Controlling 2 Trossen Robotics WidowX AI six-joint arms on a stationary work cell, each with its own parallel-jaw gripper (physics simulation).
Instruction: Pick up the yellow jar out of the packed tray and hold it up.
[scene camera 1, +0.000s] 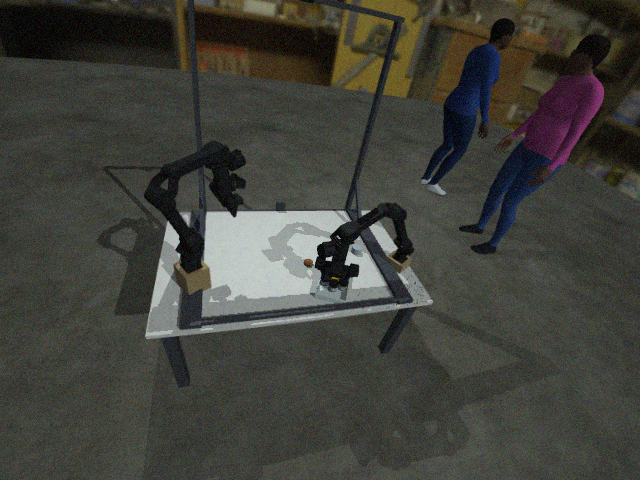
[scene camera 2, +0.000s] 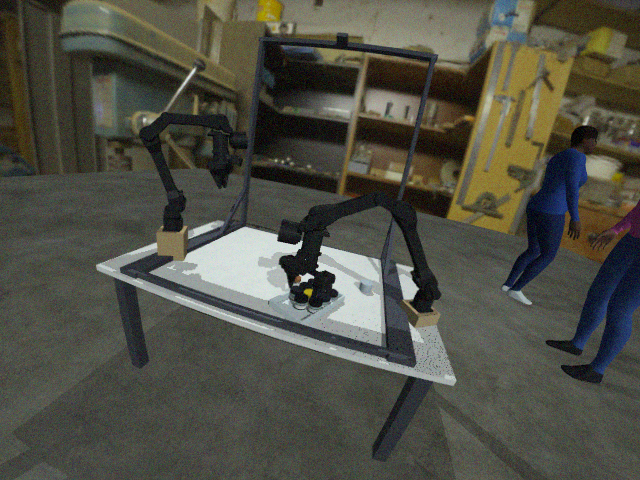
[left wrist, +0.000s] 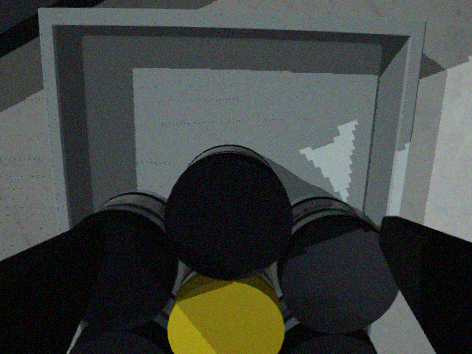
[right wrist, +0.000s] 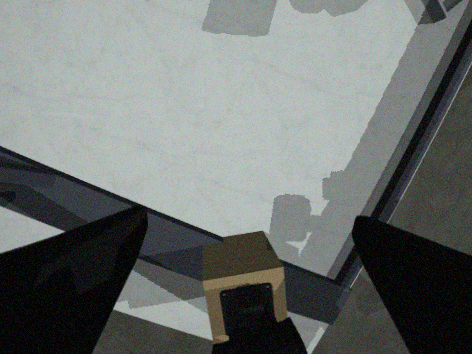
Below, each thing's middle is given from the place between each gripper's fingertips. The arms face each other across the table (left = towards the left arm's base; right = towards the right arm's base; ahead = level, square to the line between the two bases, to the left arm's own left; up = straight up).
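Scene:
Pale tray (left wrist: 153, 104), counted from my left hand: 30 mm to the left, 40 mm behind, 70 mm below.
My right hand, relative to the pale tray: 450 mm to the right of it, 170 mm short of it, 310 mm above it.

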